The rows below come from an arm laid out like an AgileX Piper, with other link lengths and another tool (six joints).
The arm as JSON. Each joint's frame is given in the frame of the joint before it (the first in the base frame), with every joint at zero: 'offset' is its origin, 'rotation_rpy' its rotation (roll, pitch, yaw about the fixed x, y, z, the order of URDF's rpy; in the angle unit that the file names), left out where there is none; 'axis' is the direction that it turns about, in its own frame. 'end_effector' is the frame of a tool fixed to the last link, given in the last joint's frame.
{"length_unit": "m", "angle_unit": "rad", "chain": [
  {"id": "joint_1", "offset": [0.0, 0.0, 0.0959], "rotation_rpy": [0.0, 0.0, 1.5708], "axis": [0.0, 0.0, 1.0]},
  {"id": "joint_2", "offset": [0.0, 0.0, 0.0], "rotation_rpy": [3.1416, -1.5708, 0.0], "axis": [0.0, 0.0, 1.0]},
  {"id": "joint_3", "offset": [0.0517, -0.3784, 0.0], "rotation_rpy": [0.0, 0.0, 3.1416], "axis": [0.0, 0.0, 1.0]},
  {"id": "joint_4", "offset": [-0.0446, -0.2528, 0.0], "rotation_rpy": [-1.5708, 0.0, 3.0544], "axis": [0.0, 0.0, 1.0]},
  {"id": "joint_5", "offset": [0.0, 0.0, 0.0], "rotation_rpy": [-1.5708, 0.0, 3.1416], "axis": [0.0, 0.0, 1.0]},
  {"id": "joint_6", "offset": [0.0, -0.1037, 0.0], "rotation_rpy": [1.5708, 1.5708, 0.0], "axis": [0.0, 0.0, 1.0]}
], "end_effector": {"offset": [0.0, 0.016, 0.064], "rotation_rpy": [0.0, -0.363, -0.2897]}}
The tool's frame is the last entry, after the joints.
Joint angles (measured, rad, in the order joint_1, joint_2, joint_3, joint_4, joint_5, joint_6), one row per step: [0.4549, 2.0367, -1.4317, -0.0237, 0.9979, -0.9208]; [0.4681, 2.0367, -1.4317, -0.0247, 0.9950, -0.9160]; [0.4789, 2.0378, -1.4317, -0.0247, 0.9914, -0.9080]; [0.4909, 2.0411, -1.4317, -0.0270, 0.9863, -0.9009]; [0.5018, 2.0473, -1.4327, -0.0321, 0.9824, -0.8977]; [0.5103, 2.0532, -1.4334, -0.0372, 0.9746, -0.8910]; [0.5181, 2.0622, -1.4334, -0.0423, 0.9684, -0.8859]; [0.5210, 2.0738, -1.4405, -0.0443, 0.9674, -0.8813]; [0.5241, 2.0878, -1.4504, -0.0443, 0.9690, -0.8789]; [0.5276, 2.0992, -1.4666, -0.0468, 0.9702, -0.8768]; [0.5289, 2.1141, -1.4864, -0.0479, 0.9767, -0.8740]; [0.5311, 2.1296, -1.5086, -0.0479, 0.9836, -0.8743]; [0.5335, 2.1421, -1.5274, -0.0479, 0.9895, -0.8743]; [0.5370, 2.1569, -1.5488, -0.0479, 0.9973, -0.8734]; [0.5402, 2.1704, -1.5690, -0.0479, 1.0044, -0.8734]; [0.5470, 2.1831, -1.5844, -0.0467, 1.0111, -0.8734]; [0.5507, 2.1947, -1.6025, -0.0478, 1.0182, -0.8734]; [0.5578, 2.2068, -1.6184, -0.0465, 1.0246, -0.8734]
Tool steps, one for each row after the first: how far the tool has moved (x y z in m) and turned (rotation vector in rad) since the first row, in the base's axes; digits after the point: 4 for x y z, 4 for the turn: [-0.0020, 0.0055, 0.0000, 0.0008, -0.0029, 0.0090]; [-0.0036, 0.0102, -0.0005, 0.0025, -0.0051, 0.0119]; [-0.0051, 0.0153, -0.0020, 0.0021, -0.0075, 0.0180]; [-0.0059, 0.0197, -0.0044, -0.0021, -0.0083, 0.0284]; [-0.0058, 0.0234, -0.0069, -0.0042, -0.0126, 0.0330]; [-0.0060, 0.0266, -0.0109, -0.0089, -0.0122, 0.0386]; [-0.0044, 0.0288, -0.0145, -0.0117, -0.0099, 0.0380]; [-0.0026, 0.0314, -0.0187, -0.0143, -0.0050, 0.0387]; [0.0008, 0.0349, -0.0202, -0.0143, -0.0092, 0.0413]; [0.0046, 0.0377, -0.0226, -0.0159, -0.0084, 0.0402]; [0.0087, 0.0412, -0.0248, -0.0161, -0.0083, 0.0424]; [0.0120, 0.0445, -0.0264, -0.0160, -0.0087, 0.0445]; [0.0153, 0.0484, -0.0286, -0.0167, -0.0078, 0.0468]; [0.0184, 0.0520, -0.0305, -0.0171, -0.0076, 0.0497]; [0.0195, 0.0567, -0.0331, -0.0182, -0.0037, 0.0557]; [0.0219, 0.0601, -0.0346, -0.0195, -0.0038, 0.0596]; [0.0229, 0.0651, -0.0369, -0.0199, -0.0011, 0.0659]
